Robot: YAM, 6 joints.
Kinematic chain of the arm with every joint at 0, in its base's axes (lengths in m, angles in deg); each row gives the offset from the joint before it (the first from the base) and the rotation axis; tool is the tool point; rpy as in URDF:
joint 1: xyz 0 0 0.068 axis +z
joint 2: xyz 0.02 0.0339 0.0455 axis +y
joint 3: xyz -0.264 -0.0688 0 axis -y
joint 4: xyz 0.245 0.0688 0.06 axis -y
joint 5: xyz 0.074 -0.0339 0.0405 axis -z
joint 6: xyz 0.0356 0 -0.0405 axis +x
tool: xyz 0 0 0 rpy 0 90 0
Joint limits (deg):
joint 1: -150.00..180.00
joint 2: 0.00..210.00
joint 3: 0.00..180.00
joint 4: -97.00..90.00
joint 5: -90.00..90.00
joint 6: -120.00..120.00
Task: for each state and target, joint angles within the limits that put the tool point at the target. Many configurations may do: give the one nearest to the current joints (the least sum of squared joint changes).
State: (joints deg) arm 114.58 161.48 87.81 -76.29 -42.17 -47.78
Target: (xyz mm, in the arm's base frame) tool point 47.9 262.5 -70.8
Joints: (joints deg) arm 75.01 161.78 79.48 -79.40 -37.41 -47.78
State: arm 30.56 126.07 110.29 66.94 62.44 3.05
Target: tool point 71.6 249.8 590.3
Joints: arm 80.98 95.57 111.23 79.04 62.45 3.05
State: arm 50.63 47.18 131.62 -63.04 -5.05 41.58
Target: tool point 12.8 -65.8 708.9
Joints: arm 94.22 70.47 156.90 -21.67 12.86 41.58
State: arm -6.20 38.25 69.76 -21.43 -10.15 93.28
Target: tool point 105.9 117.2 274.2
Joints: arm 43.39 41.59 38.79 -32.81 -20.43 93.28
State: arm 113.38 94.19 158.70 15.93 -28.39 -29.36
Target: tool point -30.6 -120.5 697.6
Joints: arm 87.15 87.81 180.00 36.60 -43.66 -29.36
